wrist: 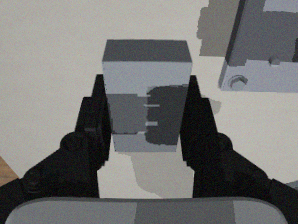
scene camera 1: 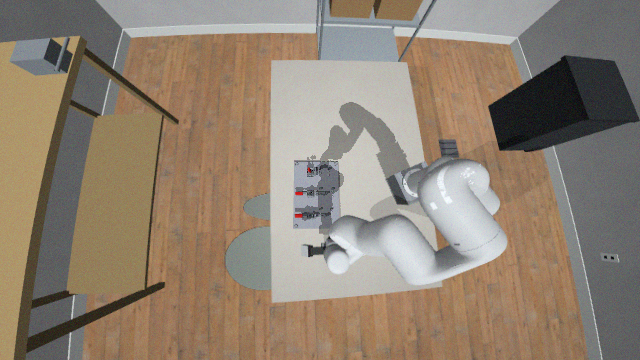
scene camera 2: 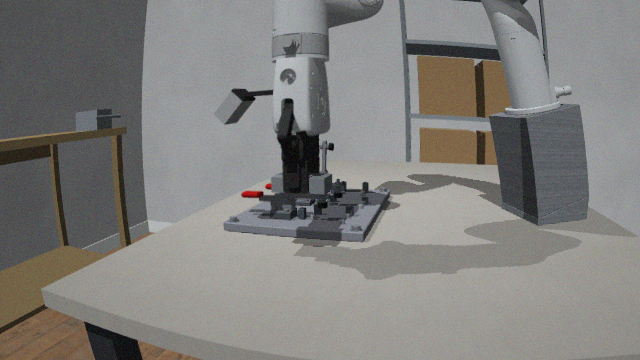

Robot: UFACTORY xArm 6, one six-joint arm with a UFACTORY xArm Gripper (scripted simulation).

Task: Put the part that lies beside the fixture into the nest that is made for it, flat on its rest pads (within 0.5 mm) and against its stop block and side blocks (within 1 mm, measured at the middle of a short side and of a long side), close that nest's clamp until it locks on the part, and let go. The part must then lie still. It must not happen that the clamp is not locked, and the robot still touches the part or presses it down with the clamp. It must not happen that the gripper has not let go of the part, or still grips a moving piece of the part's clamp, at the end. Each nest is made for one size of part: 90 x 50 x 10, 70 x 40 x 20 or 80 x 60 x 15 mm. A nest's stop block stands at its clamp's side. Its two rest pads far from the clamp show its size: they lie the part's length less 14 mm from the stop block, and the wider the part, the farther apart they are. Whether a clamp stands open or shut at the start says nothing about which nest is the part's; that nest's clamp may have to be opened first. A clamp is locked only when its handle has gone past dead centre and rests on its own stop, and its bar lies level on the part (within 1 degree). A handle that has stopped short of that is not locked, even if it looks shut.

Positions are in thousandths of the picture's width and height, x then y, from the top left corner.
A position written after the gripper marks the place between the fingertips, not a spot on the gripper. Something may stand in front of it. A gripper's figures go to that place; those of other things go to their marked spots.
Scene:
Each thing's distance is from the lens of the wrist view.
gripper (wrist: 488, 417): 14 cm
part (wrist: 492, 364): 11 cm

